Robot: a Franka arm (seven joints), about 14 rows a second.
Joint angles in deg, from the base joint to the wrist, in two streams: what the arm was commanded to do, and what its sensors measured. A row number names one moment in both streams.
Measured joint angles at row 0: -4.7 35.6 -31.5 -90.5 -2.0 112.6 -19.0
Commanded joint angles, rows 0 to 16: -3.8 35.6 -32.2 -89.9 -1.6 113.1 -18.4; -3.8 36.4 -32.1 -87.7 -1.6 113.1 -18.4; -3.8 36.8 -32.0 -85.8 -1.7 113.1 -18.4; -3.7 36.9 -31.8 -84.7 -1.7 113.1 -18.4; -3.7 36.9 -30.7 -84.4 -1.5 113.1 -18.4; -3.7 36.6 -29.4 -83.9 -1.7 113.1 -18.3; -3.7 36.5 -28.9 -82.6 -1.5 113.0 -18.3; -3.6 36.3 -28.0 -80.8 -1.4 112.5 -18.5; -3.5 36.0 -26.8 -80.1 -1.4 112.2 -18.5; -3.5 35.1 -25.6 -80.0 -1.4 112.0 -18.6; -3.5 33.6 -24.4 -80.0 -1.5 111.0 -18.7; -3.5 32.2 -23.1 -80.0 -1.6 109.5 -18.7; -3.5 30.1 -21.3 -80.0 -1.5 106.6 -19.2; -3.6 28.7 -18.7 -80.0 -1.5 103.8 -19.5; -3.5 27.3 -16.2 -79.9 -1.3 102.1 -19.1; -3.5 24.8 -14.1 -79.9 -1.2 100.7 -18.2; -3.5 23.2 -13.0 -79.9 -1.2 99.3 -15.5
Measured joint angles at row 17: -3.0 28.0 -16.1 -78.9 -2.0 102.4 -18.2
